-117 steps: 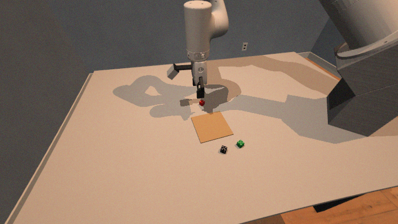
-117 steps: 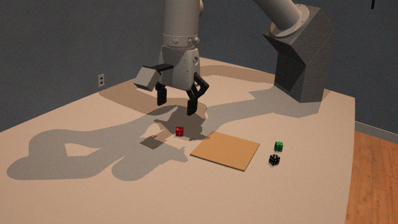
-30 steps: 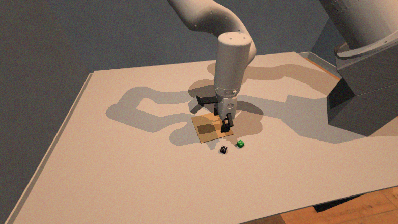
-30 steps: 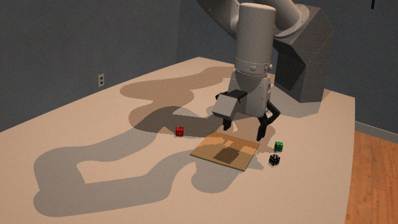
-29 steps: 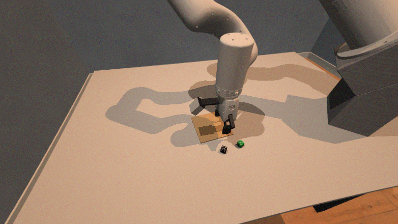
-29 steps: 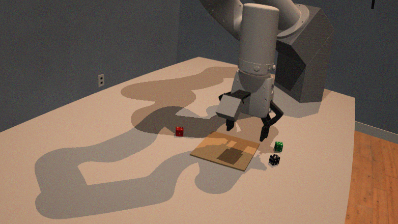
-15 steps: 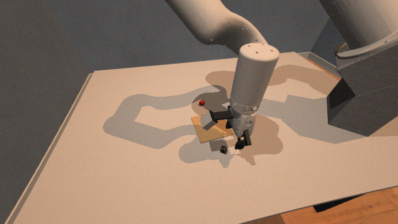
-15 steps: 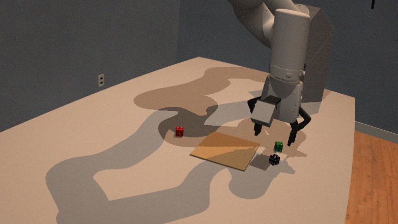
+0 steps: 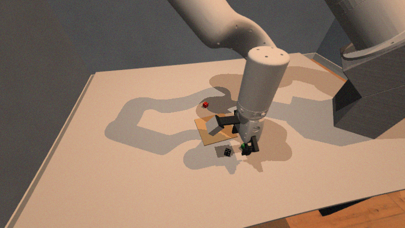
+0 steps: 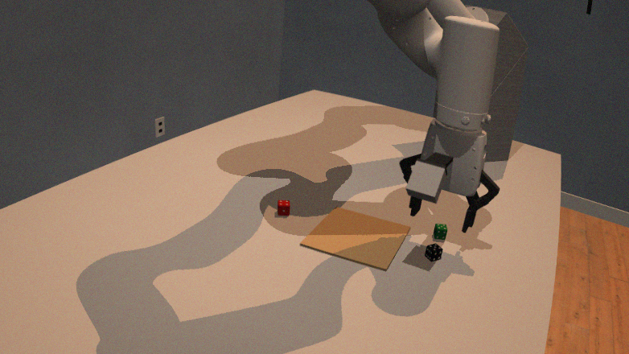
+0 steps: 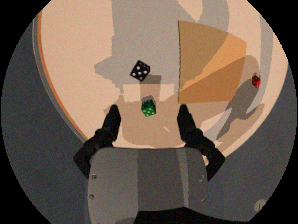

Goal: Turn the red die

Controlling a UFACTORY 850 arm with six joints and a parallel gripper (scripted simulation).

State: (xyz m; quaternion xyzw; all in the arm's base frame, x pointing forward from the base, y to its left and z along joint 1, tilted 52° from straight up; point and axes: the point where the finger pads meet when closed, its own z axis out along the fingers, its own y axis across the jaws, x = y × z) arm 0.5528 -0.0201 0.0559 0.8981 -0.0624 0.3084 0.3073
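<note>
Right now my hand is 20 mm past the green die, 10 mm to the right of it and 40 mm above it. From my hand the other things lie so: red die 30 mm behind, 260 mm to the right, 40 mm below; black die 50 mm ahead, 10 mm to the right, 40 mm below; mat 20 mm ahead, 130 mm to the right, 50 mm below.
</note>
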